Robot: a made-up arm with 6 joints. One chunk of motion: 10 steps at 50 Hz.
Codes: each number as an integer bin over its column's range. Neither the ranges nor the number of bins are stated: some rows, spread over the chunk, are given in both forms.
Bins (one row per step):
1: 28 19 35 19 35 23
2: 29 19 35 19 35 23
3: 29 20 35 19 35 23
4: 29 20 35 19 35 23
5: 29 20 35 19 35 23
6: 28 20 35 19 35 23
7: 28 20 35 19 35 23
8: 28 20 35 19 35 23
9: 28 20 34 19 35 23
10: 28 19 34 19 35 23
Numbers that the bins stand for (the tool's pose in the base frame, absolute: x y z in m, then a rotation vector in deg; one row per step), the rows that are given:
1: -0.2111 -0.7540 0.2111 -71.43 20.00 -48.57
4: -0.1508 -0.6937 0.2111 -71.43 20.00 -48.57
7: -0.2111 -0.6937 0.2111 -71.43 20.00 -48.57
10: -0.2111 -0.7540 0.1508 -71.43 20.00 -48.57
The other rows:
2: -0.1508 -0.7540 0.2111 -71.43 20.00 -48.57
3: -0.1508 -0.6937 0.2111 -71.43 20.00 -48.57
5: -0.1508 -0.6937 0.2111 -71.43 20.00 -48.57
6: -0.2111 -0.6937 0.2111 -71.43 20.00 -48.57
8: -0.2111 -0.6937 0.2111 -71.43 20.00 -48.57
9: -0.2111 -0.6937 0.1508 -71.43 20.00 -48.57

